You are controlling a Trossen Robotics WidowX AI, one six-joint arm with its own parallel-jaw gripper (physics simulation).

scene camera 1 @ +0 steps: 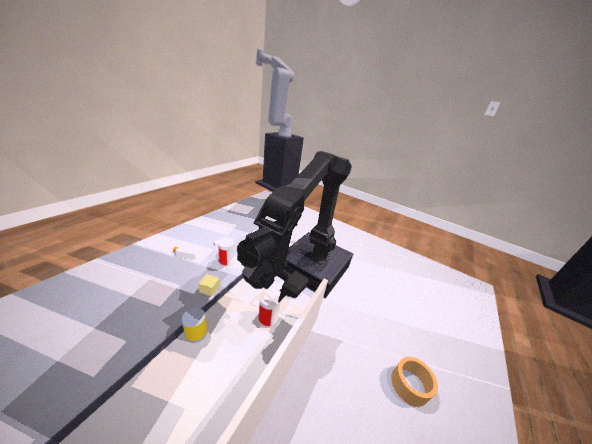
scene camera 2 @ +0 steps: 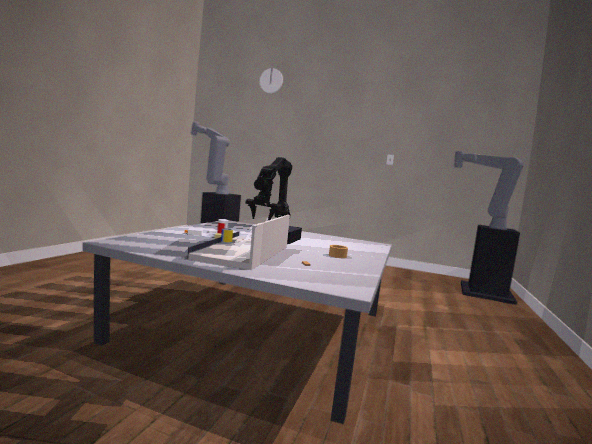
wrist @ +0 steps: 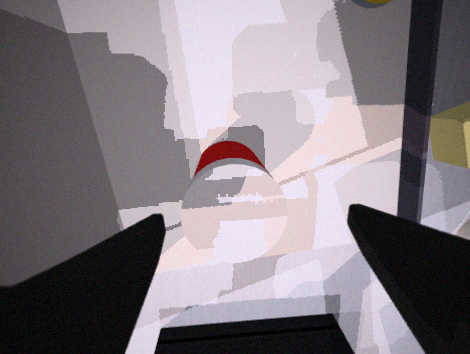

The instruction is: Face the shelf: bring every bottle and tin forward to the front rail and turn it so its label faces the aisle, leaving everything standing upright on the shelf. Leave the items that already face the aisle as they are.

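Places are measured from the arm's base along level axes (x ahead, y left, z up), in centimetres.
Pixels of known places: gripper, between the fingertips: (scene camera 1: 266,292) (scene camera 2: 260,220) (wrist: 255,217); arm's base, origin of its link: (scene camera 1: 319,257).
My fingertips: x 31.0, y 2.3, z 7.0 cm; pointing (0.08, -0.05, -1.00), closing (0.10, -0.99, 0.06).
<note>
For each thing: its top centre in the pictures, then the offset to it from my fingertips. "spot": a spot on its surface instead.
- white tin with a red label, a spot on its surface: (wrist: 227,151) (scene camera 1: 263,313) spot: dz -5.7, dx +2.0, dy +1.2 cm
- yellow tin, centre of its top: (scene camera 1: 193,317) (scene camera 2: 227,229) dz -4.8, dx +15.8, dy -9.8 cm
- red-labelled tin, centre of its top: (scene camera 1: 226,242) (scene camera 2: 223,219) dz -4.4, dx -8.6, dy -29.8 cm
- yellow block, centre of its top: (scene camera 1: 208,281) dz -10.5, dx +3.7, dy -22.7 cm
- white object with an orange end, centre of its top: (scene camera 1: 185,248) (scene camera 2: 193,229) dz -11.5, dx +0.1, dy -44.2 cm
- orange ring, centre of its top: (scene camera 1: 417,376) (scene camera 2: 338,246) dz -9.3, dx -14.1, dy +39.9 cm
- small orange piece, centre of its top: (scene camera 2: 306,262) dz -13.5, dx +15.7, dy +33.9 cm
A white tin with a red label (scene camera 1: 266,314) (wrist: 227,151) stands upright on the shelf near the back panel (scene camera 1: 306,325) (scene camera 2: 270,242). In the wrist view its red label faces along the shelf, not the front rail (scene camera 1: 130,372) (scene camera 2: 210,244) (wrist: 419,100). My gripper (scene camera 2: 261,217) (wrist: 255,217) is open and empty, its fingers apart above and on both sides of this tin. A yellow tin (scene camera 1: 195,328) (scene camera 2: 228,236) (wrist: 374,1) stands upright close behind the rail, with a blue strip on its rail side. Another red-labelled tin (scene camera 1: 224,255) (scene camera 2: 221,228) stands upright beyond the rail's end.
A yellow block (scene camera 1: 209,285) (wrist: 447,142) lies outside the rail. A white object with an orange end (scene camera 1: 187,253) (scene camera 2: 196,232) lies farther out. An orange ring (scene camera 1: 416,399) (scene camera 2: 338,252) and a small orange piece (scene camera 2: 306,263) lie behind the back panel.
</note>
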